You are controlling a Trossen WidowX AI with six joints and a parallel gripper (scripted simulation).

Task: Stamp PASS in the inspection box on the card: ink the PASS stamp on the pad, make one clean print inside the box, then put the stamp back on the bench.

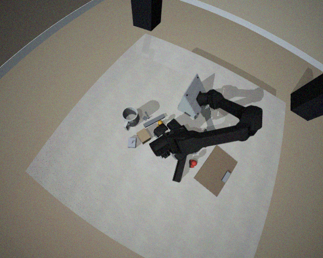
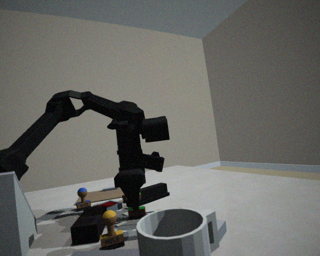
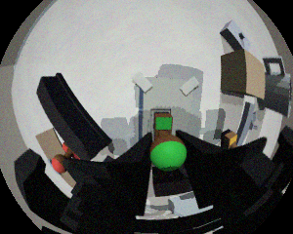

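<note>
The green-knobbed stamp is right at my gripper tip. Also, from my gripper tip: card (30 mm below, 10 mm to the right, 10 mm ahead); black block (110 mm behind, 10 mm below); yellow-knobbed stamp (90 mm to the right, 80 mm behind).
</note>
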